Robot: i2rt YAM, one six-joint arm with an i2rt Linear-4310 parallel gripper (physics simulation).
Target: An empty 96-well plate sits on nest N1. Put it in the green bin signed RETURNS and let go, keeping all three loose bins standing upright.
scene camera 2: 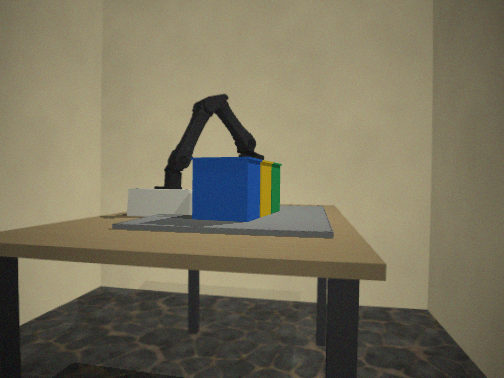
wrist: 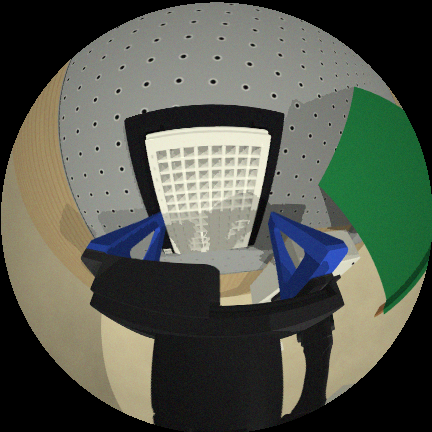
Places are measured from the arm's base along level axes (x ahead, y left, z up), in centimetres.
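Pixels of known places: gripper, between the fingertips: (wrist: pixel 216 217); arm's base, origin of its link: (scene camera 2: pixel 172 191).
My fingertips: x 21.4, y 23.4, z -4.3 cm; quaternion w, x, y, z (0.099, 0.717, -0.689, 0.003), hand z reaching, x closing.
For each thing: its top centre in the pictures, then the offset to it from my fingertips. Level surfaces: height alone.
- white 96-well plate, centre of its top: (wrist: pixel 210 208) dx +1.0, dy +0.6, dz +0.0 cm
- nest, centre of its top: (wrist: pixel 208 201) dx +1.0, dy +0.6, dz -1.0 cm
- green bin, centre of its top: (scene camera 2: pixel 254 163) dx +9.2, dy -20.8, dz +15.3 cm
- blue bin, centre of its top: (scene camera 2: pixel 227 158) dx +3.7, dy -46.8, dz +15.3 cm
- yellow bin, centre of its top: (scene camera 2: pixel 242 161) dx +6.5, dy -33.8, dz +15.3 cm
- grey perforated board, height of its surface: dz -2.6 cm
- wooden table, height of its surface: dz -3.9 cm
The white 96-well plate (wrist: pixel 212 170) sits in the black frame of the nest (wrist: pixel 205 111) in the wrist view. My gripper (wrist: pixel 216 217) is open, its two blue fingers wide apart over the near end of the plate, with nothing held. In the scene view the fingers are hidden behind the bins. The green bin (scene camera 2: pixel 276 189) (wrist: pixel 380 185) stands upright at the far end of the row of bins, and at the right of the plate in the wrist view. Its RETURNS sign does not show.
The blue bin (scene camera 2: pixel 220 190) and the yellow bin (scene camera 2: pixel 265 190) stand upright in a row with the green one. They stand on the grey perforated board (scene camera 2: pixel 300 227) (wrist: pixel 200 45) on the wooden table (scene camera 2: pixel 200 250). A white block (scene camera 2: pixel 150 201) is under the arm's base.
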